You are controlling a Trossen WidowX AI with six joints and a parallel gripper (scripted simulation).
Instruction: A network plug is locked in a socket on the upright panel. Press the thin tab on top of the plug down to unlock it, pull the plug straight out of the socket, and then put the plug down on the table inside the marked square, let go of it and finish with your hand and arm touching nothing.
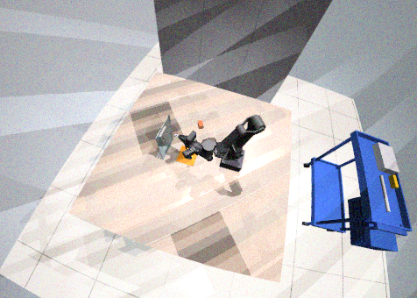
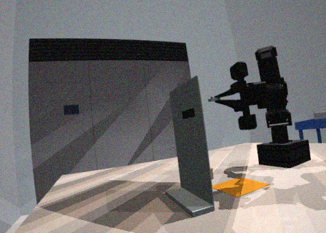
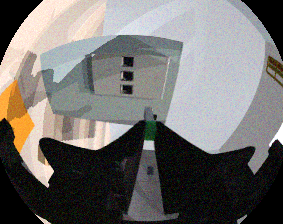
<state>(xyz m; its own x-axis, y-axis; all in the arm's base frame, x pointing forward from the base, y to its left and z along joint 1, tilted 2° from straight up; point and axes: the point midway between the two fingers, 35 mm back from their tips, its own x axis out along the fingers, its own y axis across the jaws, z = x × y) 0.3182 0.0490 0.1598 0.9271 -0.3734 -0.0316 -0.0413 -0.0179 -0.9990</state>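
Right now my gripper tip is 5 cm past the orange marked square and 25 cm above it. The rest, counted from my gripper tip: grey panel 10 cm ahead, 1 cm to the right, 12 cm below; then network plug right at my gripper tip.
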